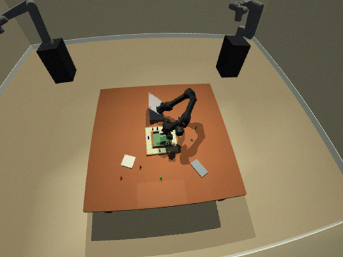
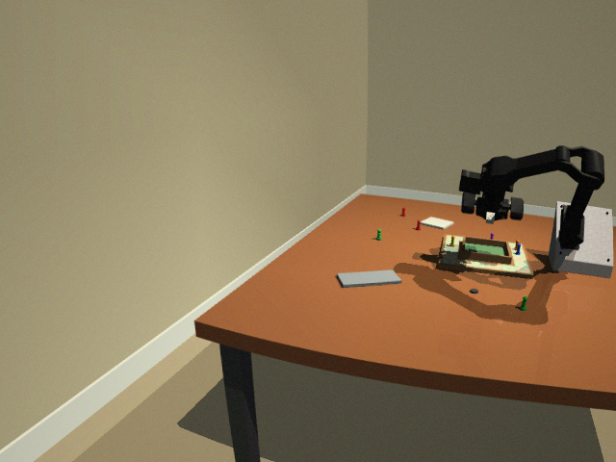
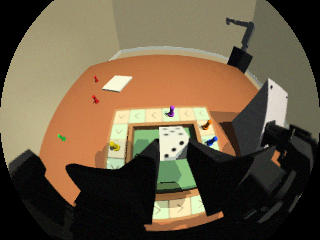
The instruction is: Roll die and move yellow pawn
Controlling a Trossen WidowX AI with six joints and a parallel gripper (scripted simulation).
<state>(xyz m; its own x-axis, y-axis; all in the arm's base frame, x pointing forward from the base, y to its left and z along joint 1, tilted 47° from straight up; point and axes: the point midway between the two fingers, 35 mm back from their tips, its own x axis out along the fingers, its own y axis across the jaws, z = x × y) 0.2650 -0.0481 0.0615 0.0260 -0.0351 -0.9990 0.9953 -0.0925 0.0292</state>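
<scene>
The white die is right at my gripper tip. The rest, counted from my gripper tip: blue pawn: 110 mm behind, 90 mm below, 20 mm to the right; then purple pawn: 110 mm to the right, 90 mm below, 30 mm behind; then green tray: 110 mm below.
</scene>
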